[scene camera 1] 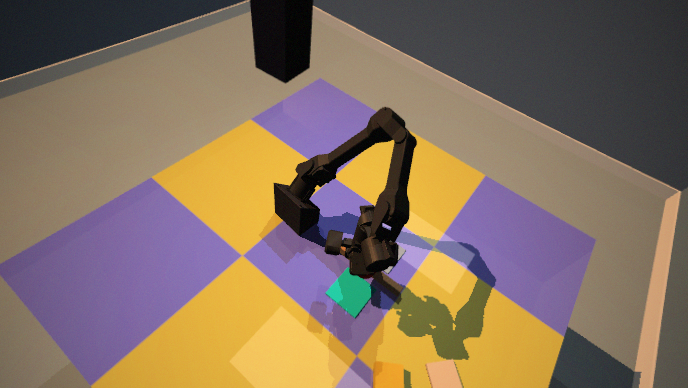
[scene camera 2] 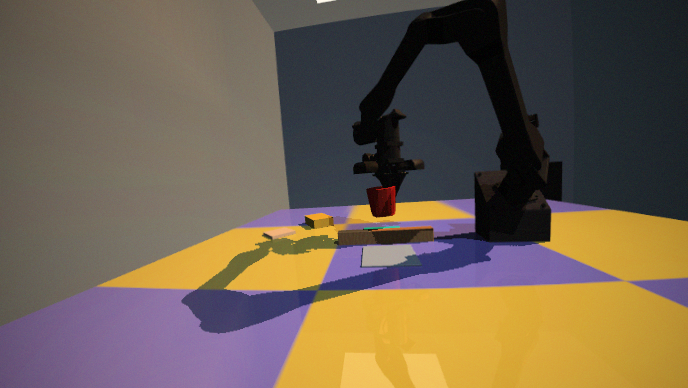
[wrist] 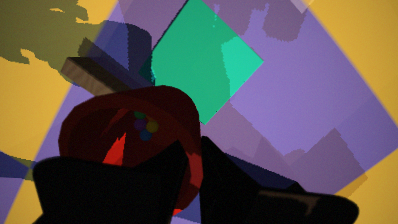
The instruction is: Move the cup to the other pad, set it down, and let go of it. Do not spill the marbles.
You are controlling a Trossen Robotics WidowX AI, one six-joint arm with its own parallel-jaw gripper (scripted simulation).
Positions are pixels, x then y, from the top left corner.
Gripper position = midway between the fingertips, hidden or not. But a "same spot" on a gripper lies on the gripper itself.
Labels:
My gripper shows in scene camera 1 (356, 262), in scene camera 2 and in the wrist view. One and the same spot on my gripper: (wrist: 62, 182) is (scene camera 2: 375, 176).

